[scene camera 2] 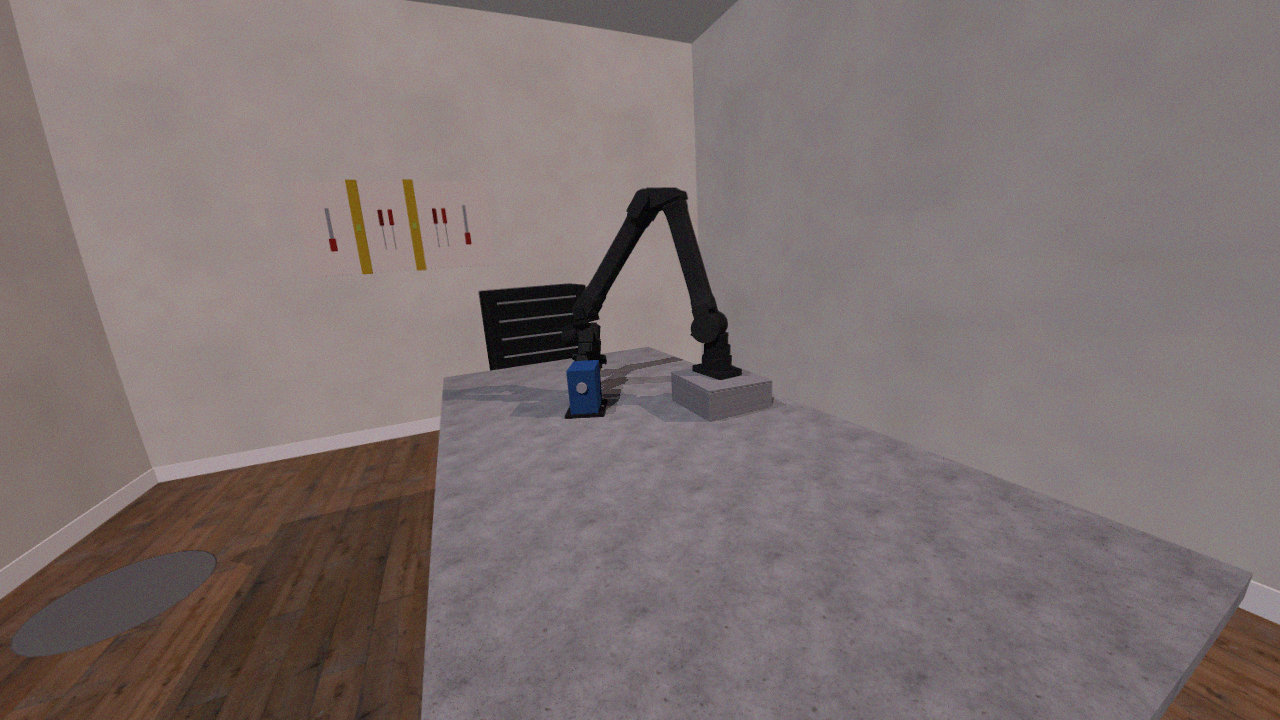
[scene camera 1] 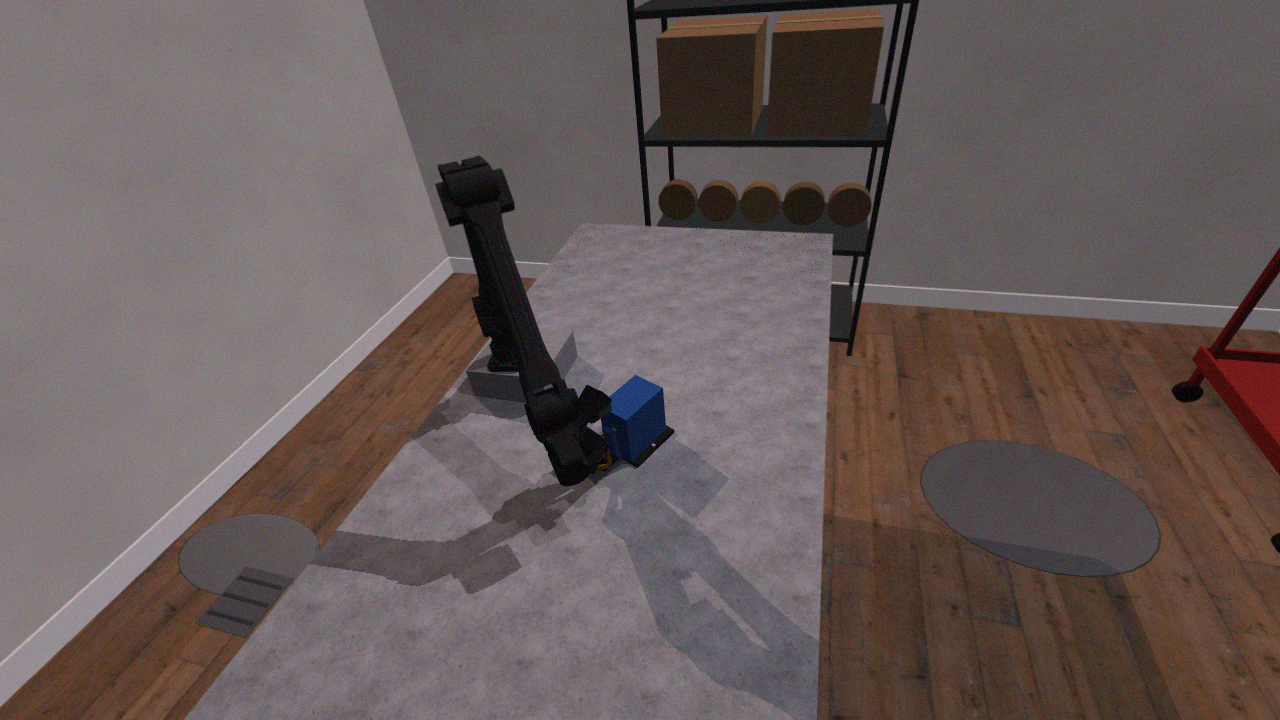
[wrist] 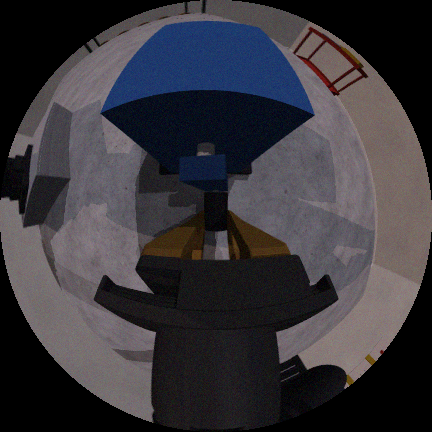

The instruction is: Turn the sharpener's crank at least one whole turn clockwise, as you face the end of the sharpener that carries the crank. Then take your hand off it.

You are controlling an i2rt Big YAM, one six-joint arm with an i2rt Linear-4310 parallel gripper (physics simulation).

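Frame: origin at the arm's base, x ahead, y left, z up, level; centimetres.
Seen in the pictures: gripper, fingertip midpoint: (scene camera 1: 605, 462) (wrist: 215, 215); arm's base, origin of the base link: (scene camera 2: 716, 372) (scene camera 1: 512, 356).
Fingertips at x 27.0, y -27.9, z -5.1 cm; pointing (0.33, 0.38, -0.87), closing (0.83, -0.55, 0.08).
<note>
Pixels of each thing's middle, then the offset from my fingertips to it. "*": a spot on its surface instead. Level surfaces: height alone.
- blue sharpener, surface spot: (wrist: 207, 60) * dz +9.9, dx +2.7, dy +6.0 cm
- black crank handle, surface spot: (wrist: 216, 207) * dz +1.0, dx +0.5, dy +0.7 cm
- table, its level: dz -2.9 cm
The blue sharpener (scene camera 1: 637, 413) (scene camera 2: 586, 371) (wrist: 207, 60) stands upright on its dark base (scene camera 1: 660, 442) on the table. In the wrist view, its grey shaft (wrist: 206, 148) carries the blue crank arm (wrist: 202, 169), seen foreshortened, which seems to point mostly downward. The black crank handle (wrist: 216, 207) sticks out from the arm towards my gripper. My gripper (scene camera 1: 605, 460) (wrist: 215, 215) is shut on the handle with its yellow-brown fingers, low beside the crank end of the sharpener. In scene camera 2 the crank and fingertips are hidden behind the sharpener.
The arm's base stands on a grey block (scene camera 1: 501, 385) (scene camera 2: 721, 395) (wrist: 49, 175) at one side of the table (scene camera 1: 707, 295) (scene camera 2: 760, 537). A shelf unit (scene camera 1: 767, 141) stands beyond the table's far end. A red cart (scene camera 1: 1245, 356) (wrist: 340, 47) stands on the floor.
</note>
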